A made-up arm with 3 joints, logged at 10 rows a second.
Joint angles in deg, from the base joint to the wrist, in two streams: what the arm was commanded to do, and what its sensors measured. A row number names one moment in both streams.
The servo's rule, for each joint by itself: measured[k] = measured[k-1] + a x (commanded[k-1-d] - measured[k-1]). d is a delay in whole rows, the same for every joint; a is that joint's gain. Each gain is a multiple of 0.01, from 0.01 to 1. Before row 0 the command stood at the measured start. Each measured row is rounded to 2 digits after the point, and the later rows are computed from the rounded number. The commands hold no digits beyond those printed.
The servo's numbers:
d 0
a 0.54 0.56 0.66
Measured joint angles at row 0:
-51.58 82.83 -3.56
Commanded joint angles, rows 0 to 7:
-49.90 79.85 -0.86
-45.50 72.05 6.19
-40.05 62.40 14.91
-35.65 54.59 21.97
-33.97 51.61 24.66
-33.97 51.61 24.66
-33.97 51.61 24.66
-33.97 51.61 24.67
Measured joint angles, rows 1 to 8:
-50.67 81.16 -1.78
-47.88 76.06 3.48
-43.65 68.41 11.02
-39.33 60.67 18.25
-36.44 55.60 22.48
-35.11 53.37 23.92
-34.49 52.38 24.41
-34.21 51.95 24.58

